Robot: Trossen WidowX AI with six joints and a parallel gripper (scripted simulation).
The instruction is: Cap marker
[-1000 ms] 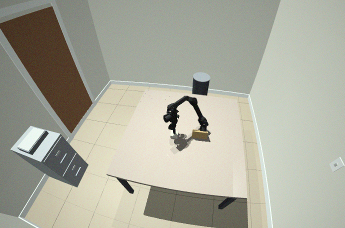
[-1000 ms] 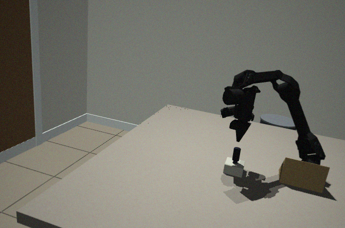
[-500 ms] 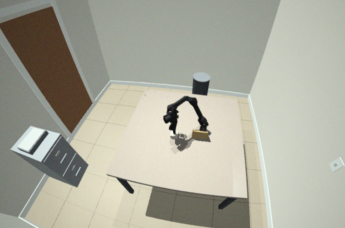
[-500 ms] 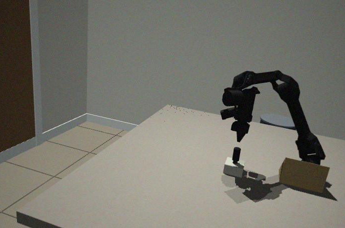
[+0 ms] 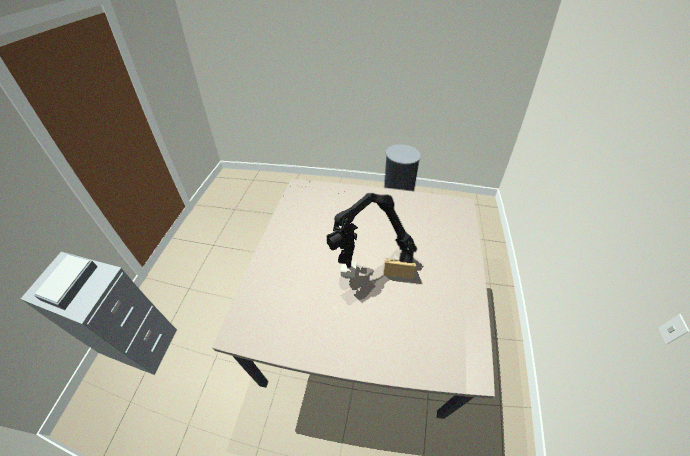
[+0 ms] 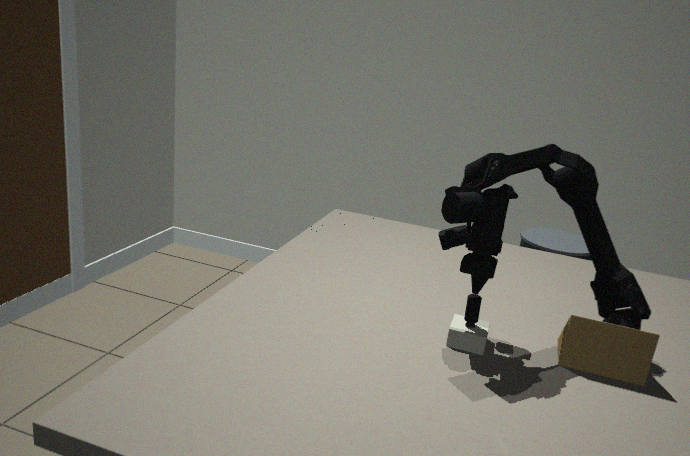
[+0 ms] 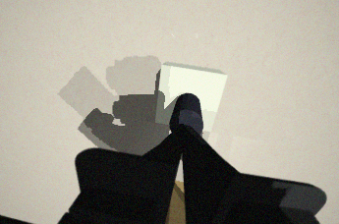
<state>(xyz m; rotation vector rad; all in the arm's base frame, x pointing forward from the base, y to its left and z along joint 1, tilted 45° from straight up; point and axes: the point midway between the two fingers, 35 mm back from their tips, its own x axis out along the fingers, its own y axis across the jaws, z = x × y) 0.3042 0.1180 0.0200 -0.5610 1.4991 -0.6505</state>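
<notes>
Now: gripper tip 3 cm above the dark cap. The rest, counted from my gripper tip: pale grey holder block: 9 cm below.
</notes>
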